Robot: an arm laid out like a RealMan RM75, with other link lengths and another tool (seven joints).
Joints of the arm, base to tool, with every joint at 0 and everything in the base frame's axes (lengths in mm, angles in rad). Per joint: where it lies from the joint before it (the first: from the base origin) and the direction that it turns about. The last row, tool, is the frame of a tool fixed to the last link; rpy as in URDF.
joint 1: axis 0 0 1 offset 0 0 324.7
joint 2: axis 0 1 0 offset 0 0 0
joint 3: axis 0 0 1 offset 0 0 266.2
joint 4: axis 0 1 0 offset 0 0 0
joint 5: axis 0 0 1 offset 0 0 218.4
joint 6: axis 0 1 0 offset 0 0 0
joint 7: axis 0 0 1 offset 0 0 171.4
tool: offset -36 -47 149 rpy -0.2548 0 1.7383
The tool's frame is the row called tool.
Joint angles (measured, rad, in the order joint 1, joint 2, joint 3, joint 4, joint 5, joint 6, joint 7), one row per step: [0.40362, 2.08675, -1.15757, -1.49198, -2.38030, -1.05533, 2.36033]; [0.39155, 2.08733, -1.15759, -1.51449, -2.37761, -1.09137, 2.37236]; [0.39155, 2.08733, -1.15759, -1.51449, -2.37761, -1.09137, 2.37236]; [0.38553, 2.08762, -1.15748, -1.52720, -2.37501, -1.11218, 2.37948]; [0.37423, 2.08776, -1.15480, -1.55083, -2.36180, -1.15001, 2.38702]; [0.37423, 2.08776, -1.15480, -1.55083, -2.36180, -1.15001, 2.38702]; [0.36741, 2.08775, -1.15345, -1.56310, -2.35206, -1.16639, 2.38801]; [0.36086, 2.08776, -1.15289, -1.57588, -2.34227, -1.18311, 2.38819]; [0.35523, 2.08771, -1.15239, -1.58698, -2.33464, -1.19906, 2.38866]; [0.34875, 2.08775, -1.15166, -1.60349, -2.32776, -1.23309, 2.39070]
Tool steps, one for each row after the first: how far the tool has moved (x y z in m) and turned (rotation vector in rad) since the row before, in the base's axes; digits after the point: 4 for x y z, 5 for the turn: [0.0011, -0.0075, -0.0038, -0.02144, 0.00586, -0.00914]; [0.0000, 0.0000, 0.0000, 0.00000, 0.00000, 0.00000]; [0.0000, -0.0042, -0.0022, -0.01254, 0.00432, -0.00450]; [-0.0019, -0.0078, -0.0034, -0.02216, 0.01171, -0.00279]; [0.0000, 0.0000, 0.0000, 0.00000, 0.00000, 0.00000]; [-0.0016, -0.0038, -0.0011, -0.00912, 0.00652, 0.00150]; [-0.0022, -0.0039, -0.0013, -0.00996, 0.00546, 0.00324]; [-0.0016, -0.0036, -0.0014, -0.00992, 0.00386, 0.00217]; [-0.0015, -0.0070, -0.0045, -0.02419, 0.00159, 0.00064]
